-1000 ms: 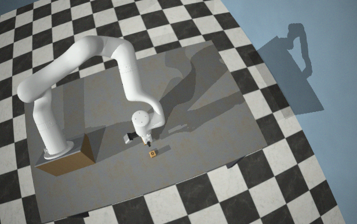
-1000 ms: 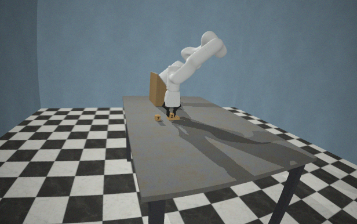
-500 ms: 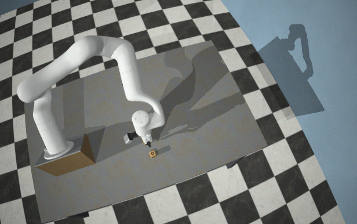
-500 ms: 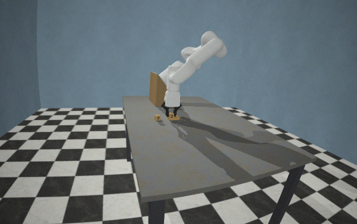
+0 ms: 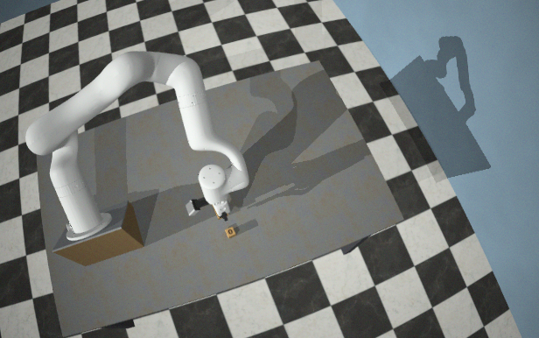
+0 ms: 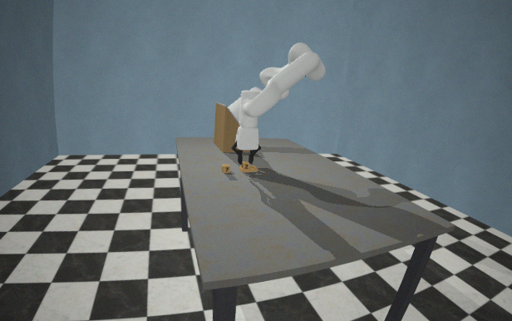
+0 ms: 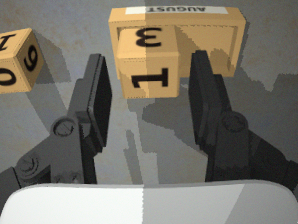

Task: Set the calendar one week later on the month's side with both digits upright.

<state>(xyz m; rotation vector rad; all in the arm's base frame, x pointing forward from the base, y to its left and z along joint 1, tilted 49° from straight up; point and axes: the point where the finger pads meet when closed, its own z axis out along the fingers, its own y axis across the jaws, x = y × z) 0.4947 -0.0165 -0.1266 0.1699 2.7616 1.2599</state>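
My hand is 5 cm above the tray and 2 cm to the right of it.
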